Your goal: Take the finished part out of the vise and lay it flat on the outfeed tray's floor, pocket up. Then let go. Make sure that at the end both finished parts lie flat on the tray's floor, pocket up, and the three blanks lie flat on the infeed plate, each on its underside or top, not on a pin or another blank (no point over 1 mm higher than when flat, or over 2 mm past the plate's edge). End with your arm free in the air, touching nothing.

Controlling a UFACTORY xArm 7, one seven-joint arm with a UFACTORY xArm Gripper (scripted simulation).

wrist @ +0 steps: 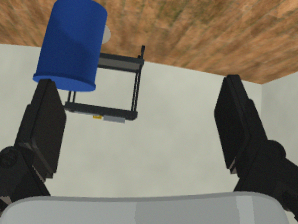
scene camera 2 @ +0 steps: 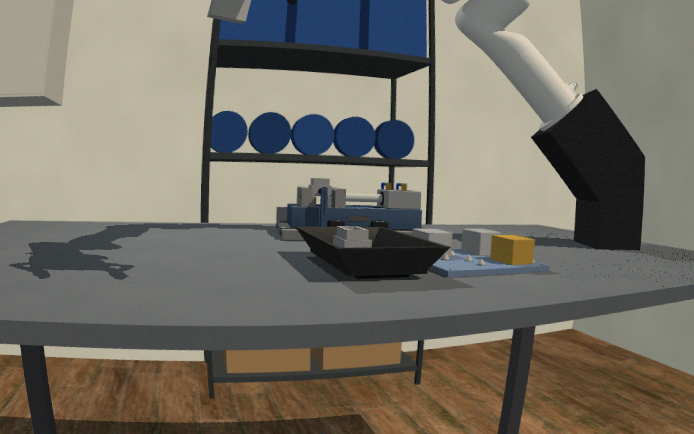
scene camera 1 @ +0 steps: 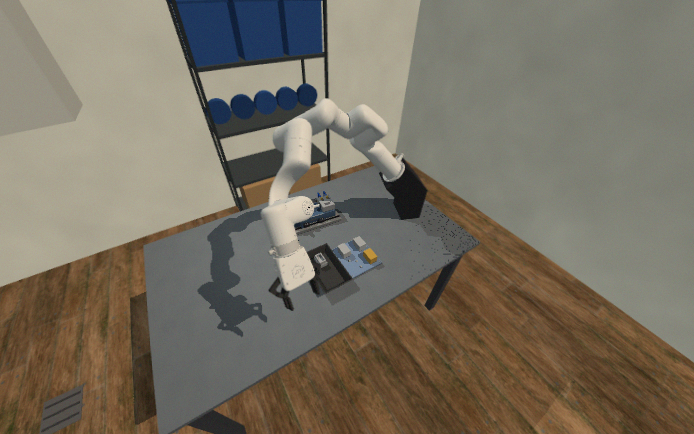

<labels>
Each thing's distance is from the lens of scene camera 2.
yellow block [scene camera 2: 514, 250]: 0.74 m
finished part [scene camera 2: 347, 236]: 0.74 m
</labels>
